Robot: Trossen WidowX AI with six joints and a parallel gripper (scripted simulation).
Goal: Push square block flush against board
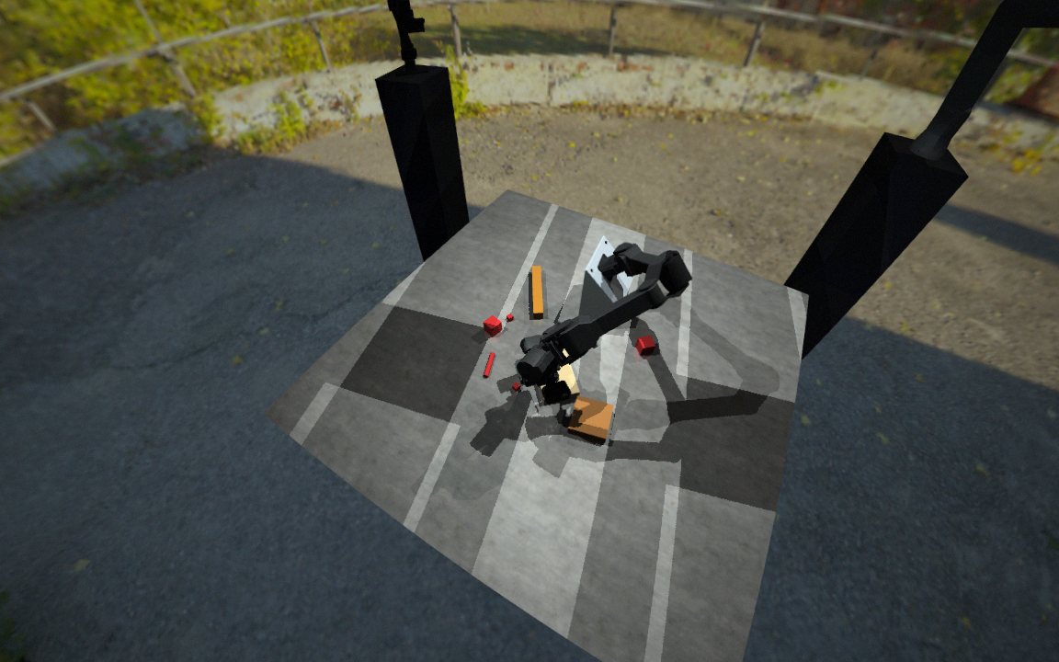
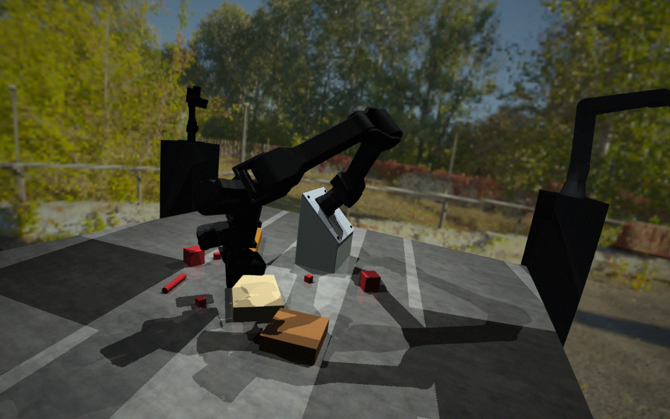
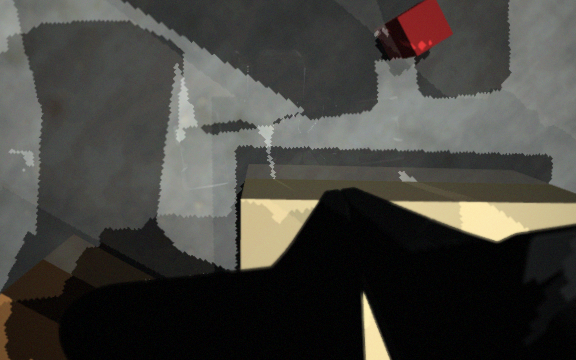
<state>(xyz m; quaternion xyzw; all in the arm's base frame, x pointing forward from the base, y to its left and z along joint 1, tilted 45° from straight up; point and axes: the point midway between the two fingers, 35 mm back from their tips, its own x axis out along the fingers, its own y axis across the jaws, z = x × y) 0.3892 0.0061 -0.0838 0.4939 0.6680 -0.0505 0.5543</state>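
Now: the tan board 7 cm behind my gripper tip, 2 cm to the left of it and 4 cm below it. The rest, counted from my gripper tip: orange bar (36 cm behind, 15 cm to the right, 4 cm below); brown square block (2 cm ahead, 16 cm to the left, 4 cm below); red rod (4 cm behind, 17 cm to the right, 5 cm below).
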